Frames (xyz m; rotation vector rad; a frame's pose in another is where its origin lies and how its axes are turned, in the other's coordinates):
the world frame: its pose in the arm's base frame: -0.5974 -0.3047 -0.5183 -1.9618 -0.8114 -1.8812
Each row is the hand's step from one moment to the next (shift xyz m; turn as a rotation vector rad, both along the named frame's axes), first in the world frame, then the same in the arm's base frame.
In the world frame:
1: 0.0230 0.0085 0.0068 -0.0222 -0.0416 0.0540
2: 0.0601 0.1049 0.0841 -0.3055 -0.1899 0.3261
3: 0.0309 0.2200 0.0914 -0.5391 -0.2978 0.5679
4: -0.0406 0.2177 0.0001 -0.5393 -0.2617 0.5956
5: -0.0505 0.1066 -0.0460 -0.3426 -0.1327 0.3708
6: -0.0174 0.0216 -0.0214 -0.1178 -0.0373 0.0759
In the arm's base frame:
1: 0.0100 0.0015 0.0233 0.0198 0.0601 -0.0337
2: 0.1284 -0.0234 0.0682 0.1589 0.2821 -0.3618
3: 0.2023 -0.1160 0.0576 0.2961 0.4639 -0.6316
4: 0.1284 -0.1804 -0.0044 0.3397 0.4512 -0.6286
5: 0.0261 -0.1207 -0.0279 0.2293 0.2556 -0.3931
6: -0.0044 -0.0328 -0.0115 0.0419 0.0514 -0.1289

